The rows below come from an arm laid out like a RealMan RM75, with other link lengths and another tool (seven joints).
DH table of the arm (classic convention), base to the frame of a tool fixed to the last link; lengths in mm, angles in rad. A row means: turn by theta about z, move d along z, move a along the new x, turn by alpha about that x. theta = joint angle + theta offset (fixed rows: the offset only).
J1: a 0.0, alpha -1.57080, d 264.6, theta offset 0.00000
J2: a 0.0, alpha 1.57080, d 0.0, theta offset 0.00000
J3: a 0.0, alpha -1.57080, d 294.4, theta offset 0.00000
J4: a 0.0, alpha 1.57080, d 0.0, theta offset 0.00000
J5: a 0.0, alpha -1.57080, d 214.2, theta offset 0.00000
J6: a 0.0, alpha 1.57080, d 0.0, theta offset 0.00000
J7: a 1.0, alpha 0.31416, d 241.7, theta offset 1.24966
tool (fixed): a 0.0, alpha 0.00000, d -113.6, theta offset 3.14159
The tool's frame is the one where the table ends.
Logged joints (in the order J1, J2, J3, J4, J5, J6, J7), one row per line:
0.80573, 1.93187, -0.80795, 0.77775, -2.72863, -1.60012, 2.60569
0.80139, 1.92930, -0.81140, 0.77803, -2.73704, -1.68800, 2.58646
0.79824, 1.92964, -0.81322, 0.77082, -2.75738, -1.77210, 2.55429
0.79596, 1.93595, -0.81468, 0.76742, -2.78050, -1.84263, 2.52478
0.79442, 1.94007, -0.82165, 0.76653, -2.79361, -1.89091, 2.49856
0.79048, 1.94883, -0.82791, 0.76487, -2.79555, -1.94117, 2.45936
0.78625, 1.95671, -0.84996, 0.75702, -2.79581, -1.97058, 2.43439
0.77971, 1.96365, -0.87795, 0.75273, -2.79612, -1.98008, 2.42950
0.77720, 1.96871, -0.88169, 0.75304, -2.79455, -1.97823, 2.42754
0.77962, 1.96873, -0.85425, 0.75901, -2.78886, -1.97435, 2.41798
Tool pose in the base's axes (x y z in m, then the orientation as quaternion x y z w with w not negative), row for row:
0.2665, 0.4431, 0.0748, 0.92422, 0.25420, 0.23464, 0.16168
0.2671, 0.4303, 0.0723, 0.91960, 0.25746, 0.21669, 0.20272
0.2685, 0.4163, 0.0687, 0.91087, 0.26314, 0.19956, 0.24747
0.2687, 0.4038, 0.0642, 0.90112, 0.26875, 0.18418, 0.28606
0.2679, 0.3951, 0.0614, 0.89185, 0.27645, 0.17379, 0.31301
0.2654, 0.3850, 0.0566, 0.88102, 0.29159, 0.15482, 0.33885
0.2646, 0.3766, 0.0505, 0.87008, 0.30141, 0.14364, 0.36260
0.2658, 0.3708, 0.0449, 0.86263, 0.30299, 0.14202, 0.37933
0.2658, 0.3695, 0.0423, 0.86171, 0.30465, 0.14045, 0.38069
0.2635, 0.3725, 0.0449, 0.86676, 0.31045, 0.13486, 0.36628
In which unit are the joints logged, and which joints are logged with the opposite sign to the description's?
The joints are logged in radians. Opposite sign: J4.
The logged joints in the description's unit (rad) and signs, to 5 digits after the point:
0.80573, 1.93187, -0.80795, -0.77775, -2.72863, -1.60012, 2.60569
0.80139, 1.92930, -0.81140, -0.77803, -2.73704, -1.68800, 2.58646
0.79824, 1.92964, -0.81322, -0.77082, -2.75738, -1.77210, 2.55429
0.79596, 1.93595, -0.81468, -0.76742, -2.78050, -1.84263, 2.52478
0.79442, 1.94007, -0.82165, -0.76653, -2.79361, -1.89091, 2.49856
0.79048, 1.94883, -0.82791, -0.76487, -2.79555, -1.94117, 2.45936
0.78625, 1.95671, -0.84996, -0.75702, -2.79581, -1.97058, 2.43439
0.77971, 1.96365, -0.87795, -0.75273, -2.79612, -1.98008, 2.42950
0.77720, 1.96871, -0.88169, -0.75304, -2.79455, -1.97823, 2.42754
0.77962, 1.96873, -0.85425, -0.75901, -2.78886, -1.97435, 2.41798

